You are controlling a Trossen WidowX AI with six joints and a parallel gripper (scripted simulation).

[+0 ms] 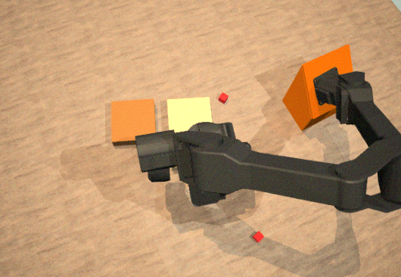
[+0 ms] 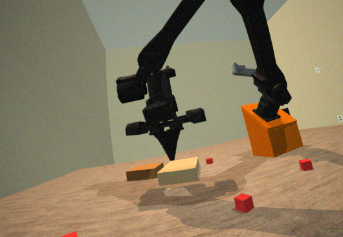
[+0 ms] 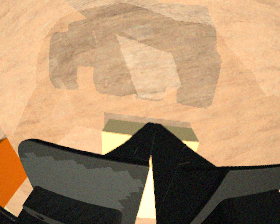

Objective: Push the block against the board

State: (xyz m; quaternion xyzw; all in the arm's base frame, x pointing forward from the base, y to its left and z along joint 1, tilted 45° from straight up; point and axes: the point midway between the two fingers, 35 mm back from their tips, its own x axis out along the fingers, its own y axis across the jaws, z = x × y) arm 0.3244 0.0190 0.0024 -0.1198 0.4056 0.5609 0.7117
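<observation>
The board is 100 mm to the right of my gripper tip, 40 mm below it and 40 mm behind it. From my gripper tip the other things lie so: square block (180 mm to the right, 60 mm ahead, 40 mm below).
</observation>
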